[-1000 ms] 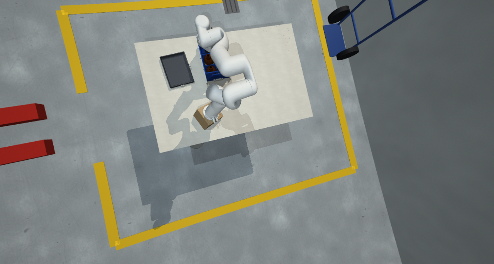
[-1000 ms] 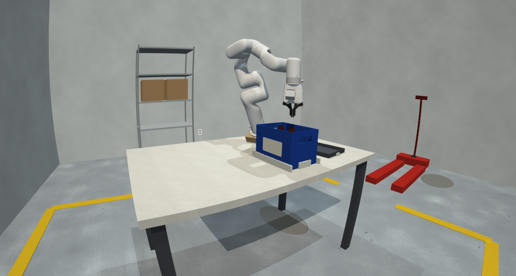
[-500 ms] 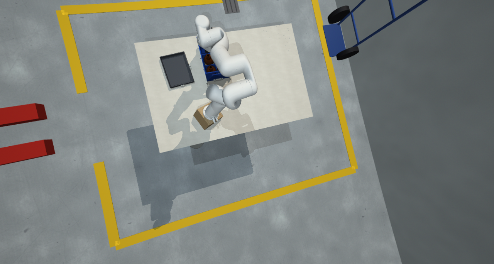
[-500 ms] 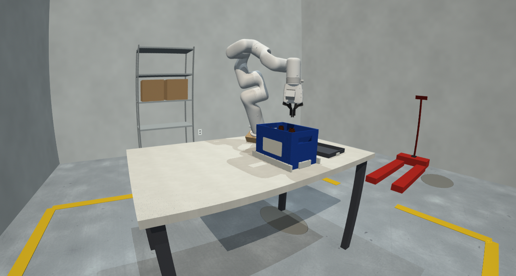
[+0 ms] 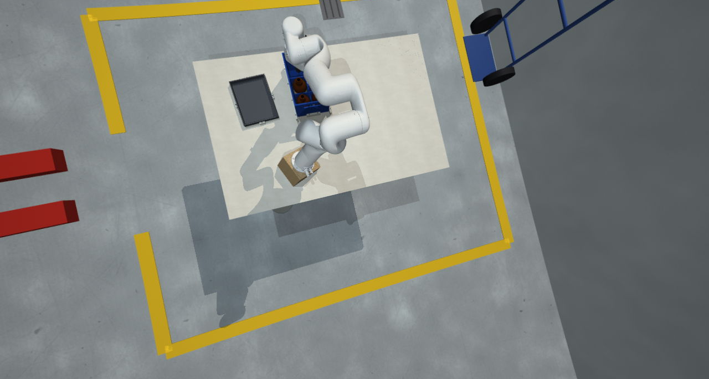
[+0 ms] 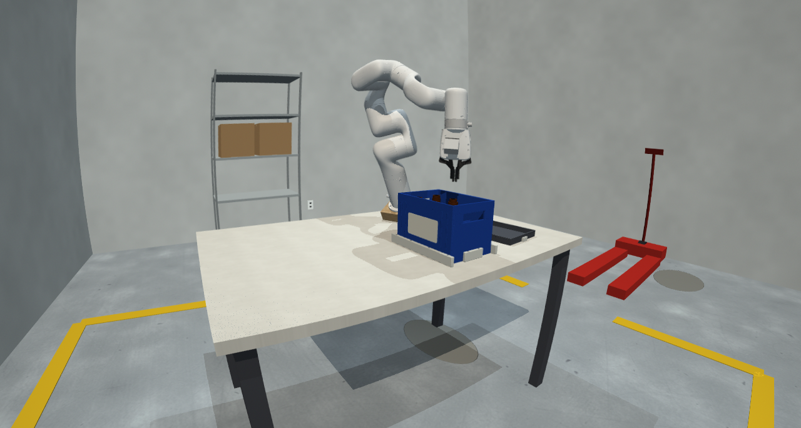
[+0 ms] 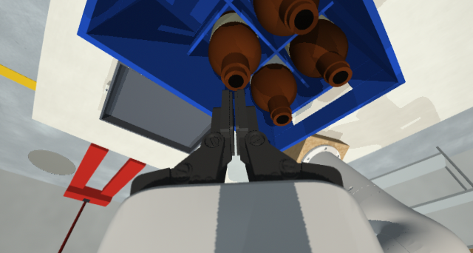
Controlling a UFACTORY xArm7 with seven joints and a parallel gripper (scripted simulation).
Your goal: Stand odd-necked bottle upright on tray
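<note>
Right now my hand is 16 cm above the blue crate, 3 cm to the left of it and 2 cm past it. The rest, counted from my hand: dark grey tray: 27 cm to the left, 23 cm below, 2 cm ahead.
</note>
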